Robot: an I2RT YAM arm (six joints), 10 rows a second.
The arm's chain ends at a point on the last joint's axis. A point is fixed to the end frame.
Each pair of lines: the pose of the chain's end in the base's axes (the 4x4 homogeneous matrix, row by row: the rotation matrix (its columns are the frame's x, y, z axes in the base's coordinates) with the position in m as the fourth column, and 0 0 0 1 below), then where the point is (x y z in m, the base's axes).
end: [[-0.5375, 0.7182, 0.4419, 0.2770], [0.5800, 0.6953, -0.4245, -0.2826], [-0.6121, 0.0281, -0.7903, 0.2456], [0, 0, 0, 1]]
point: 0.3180 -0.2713 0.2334
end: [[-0.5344, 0.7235, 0.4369, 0.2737], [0.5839, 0.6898, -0.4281, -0.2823], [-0.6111, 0.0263, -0.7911, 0.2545], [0, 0, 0, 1]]
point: 0.3148 -0.2713 0.2422
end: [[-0.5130, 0.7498, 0.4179, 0.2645], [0.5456, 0.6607, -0.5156, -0.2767], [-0.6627, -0.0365, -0.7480, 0.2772], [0, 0, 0, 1]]
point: 0.3060 -0.2685 0.2639
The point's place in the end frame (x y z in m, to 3 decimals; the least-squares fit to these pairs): -0.008 0.037 0.023
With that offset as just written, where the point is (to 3 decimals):
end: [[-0.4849, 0.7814, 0.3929, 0.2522], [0.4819, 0.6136, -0.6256, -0.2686], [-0.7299, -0.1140, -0.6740, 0.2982], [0, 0, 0, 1]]
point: 0.294 -0.264 0.284
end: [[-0.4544, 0.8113, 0.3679, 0.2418], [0.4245, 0.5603, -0.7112, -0.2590], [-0.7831, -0.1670, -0.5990, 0.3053], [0, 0, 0, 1]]
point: 0.284 -0.258 0.292
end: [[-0.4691, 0.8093, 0.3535, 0.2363], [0.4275, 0.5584, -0.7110, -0.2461], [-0.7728, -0.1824, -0.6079, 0.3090], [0, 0, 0, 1]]
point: 0.278 -0.245 0.294
